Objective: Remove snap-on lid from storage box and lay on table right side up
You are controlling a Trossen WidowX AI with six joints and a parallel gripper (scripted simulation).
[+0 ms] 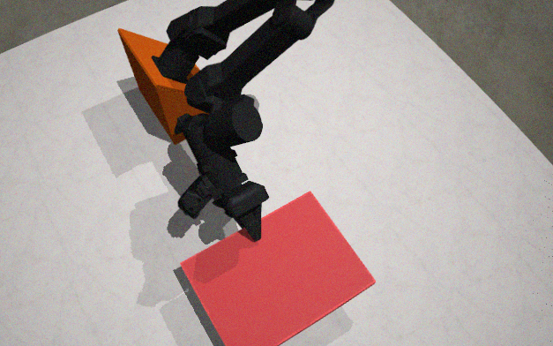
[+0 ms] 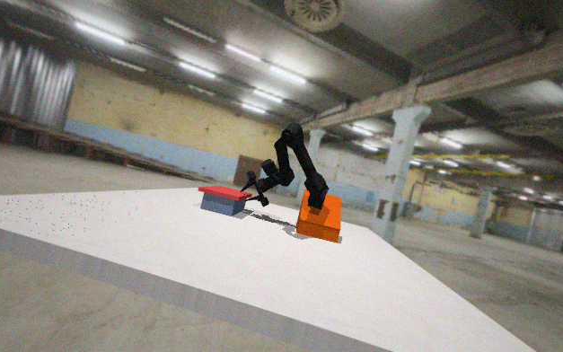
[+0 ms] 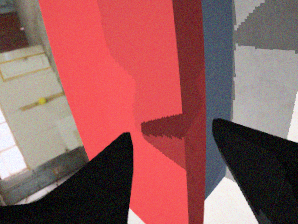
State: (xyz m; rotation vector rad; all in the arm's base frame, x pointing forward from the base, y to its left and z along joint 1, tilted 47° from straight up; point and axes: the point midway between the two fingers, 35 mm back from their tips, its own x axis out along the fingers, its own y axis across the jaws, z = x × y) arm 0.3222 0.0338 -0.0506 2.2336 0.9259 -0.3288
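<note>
Right now the red lid is 8 cm ahead of my gripper tip and 1 cm above it. Round my gripper tip: storage box (8 cm ahead, 4 cm below).
</note>
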